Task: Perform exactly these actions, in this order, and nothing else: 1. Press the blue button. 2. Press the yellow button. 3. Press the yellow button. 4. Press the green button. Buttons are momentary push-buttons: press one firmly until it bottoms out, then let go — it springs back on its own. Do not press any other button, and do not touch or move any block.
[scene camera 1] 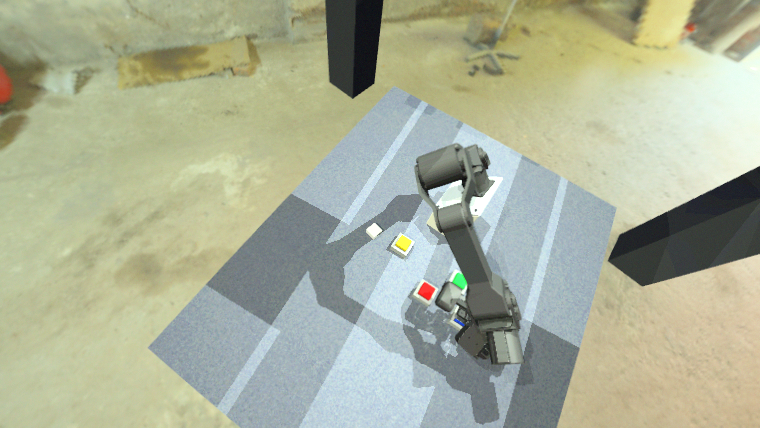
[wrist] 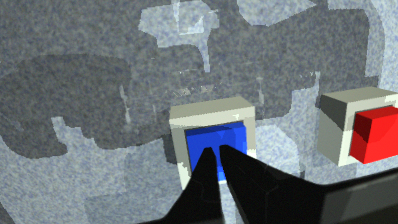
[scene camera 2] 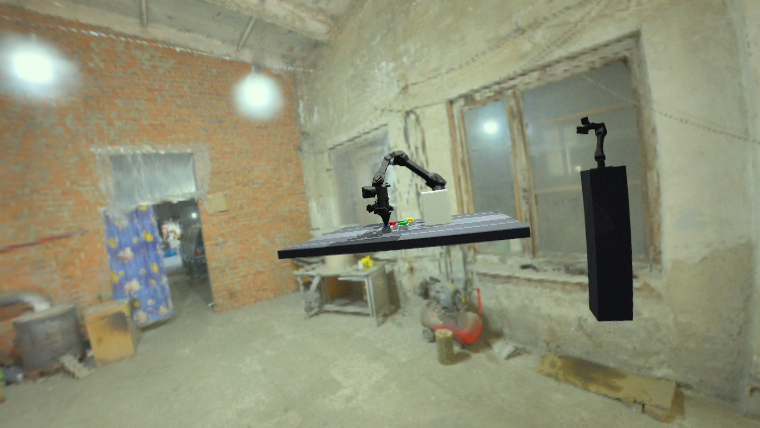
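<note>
You've got the gripper (scene camera 1: 463,319) in the scene, and the wrist view shows it (wrist: 215,153) too. There's also a blue button (wrist: 234,135).
</note>
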